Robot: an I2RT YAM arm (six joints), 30 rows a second.
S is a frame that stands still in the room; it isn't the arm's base.
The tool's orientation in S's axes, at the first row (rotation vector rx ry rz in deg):
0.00, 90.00, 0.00
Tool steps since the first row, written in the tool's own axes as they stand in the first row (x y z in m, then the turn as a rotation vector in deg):
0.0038, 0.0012, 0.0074, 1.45, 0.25, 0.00
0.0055, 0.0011, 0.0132, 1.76, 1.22, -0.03
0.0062, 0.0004, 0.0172, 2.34, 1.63, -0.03
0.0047, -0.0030, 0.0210, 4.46, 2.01, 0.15
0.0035, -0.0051, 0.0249, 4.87, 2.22, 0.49
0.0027, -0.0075, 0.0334, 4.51, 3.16, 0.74
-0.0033, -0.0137, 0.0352, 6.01, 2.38, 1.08
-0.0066, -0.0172, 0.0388, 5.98, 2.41, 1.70
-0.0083, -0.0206, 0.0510, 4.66, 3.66, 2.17
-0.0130, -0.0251, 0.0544, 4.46, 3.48, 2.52
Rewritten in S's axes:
0.0074, 0.0012, -0.0038, 0.00, 0.25, -1.45
0.0132, 0.0011, -0.0055, -0.03, 1.22, -1.76
0.0172, 0.0004, -0.0062, -0.03, 1.63, -2.34
0.0210, -0.0030, -0.0047, 0.15, 2.01, -4.46
0.0249, -0.0051, -0.0035, 0.49, 2.22, -4.87
0.0334, -0.0075, -0.0027, 0.74, 3.16, -4.51
0.0352, -0.0137, 0.0033, 1.08, 2.38, -6.01
0.0388, -0.0172, 0.0066, 1.70, 2.41, -5.98
0.0510, -0.0206, 0.0083, 2.17, 3.66, -4.66
0.0544, -0.0251, 0.0130, 2.52, 3.48, -4.46

